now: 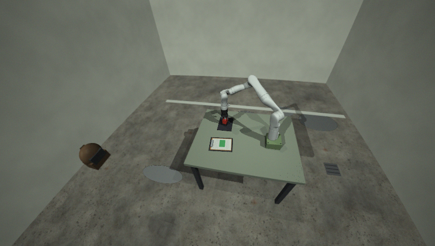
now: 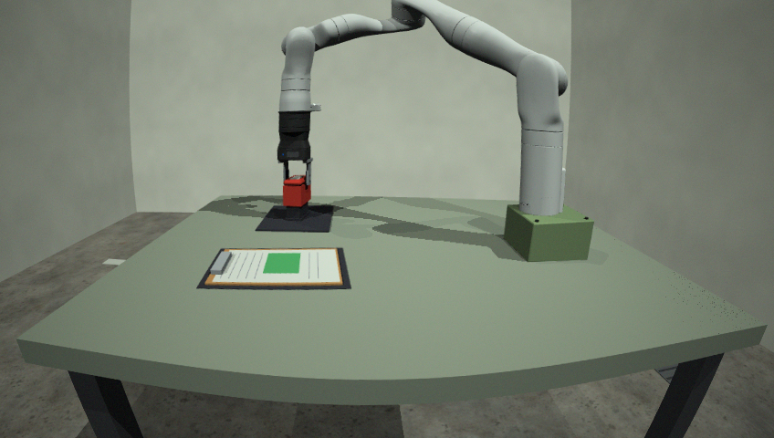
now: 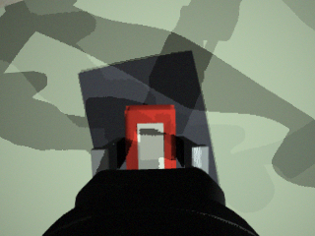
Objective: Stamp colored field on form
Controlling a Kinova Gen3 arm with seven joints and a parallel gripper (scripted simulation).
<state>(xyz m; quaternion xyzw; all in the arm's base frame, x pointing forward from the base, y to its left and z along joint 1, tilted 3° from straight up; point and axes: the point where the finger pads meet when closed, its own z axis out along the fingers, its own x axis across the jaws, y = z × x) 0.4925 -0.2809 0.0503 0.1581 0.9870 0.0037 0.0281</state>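
Now: the red stamp 5 cm below my hand. The rest, counted from my hand: clipboard: 5 cm ahead, 31 cm to the left, 10 cm below; then dark mat: 10 cm below.
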